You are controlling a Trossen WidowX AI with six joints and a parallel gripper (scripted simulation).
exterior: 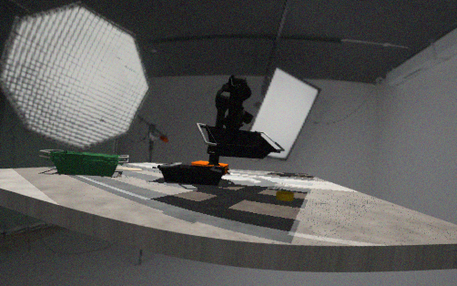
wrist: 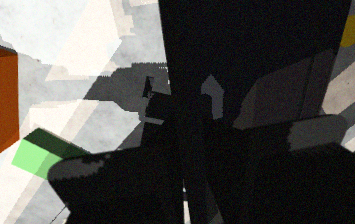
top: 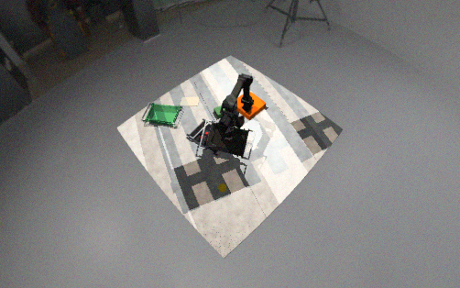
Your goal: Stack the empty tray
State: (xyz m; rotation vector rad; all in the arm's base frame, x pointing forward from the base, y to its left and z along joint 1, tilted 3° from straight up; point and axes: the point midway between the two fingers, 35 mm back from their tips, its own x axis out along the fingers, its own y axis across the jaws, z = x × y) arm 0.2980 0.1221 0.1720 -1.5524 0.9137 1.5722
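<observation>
The black tray is 60 mm ahead of my gripper tip and 30 mm to the left of it. The rest, counted from my gripper tip: light green block (180 mm behind, 260 mm to the right, 150 mm below); yellow disc (260 mm ahead, 180 mm to the left, 170 mm below).
</observation>
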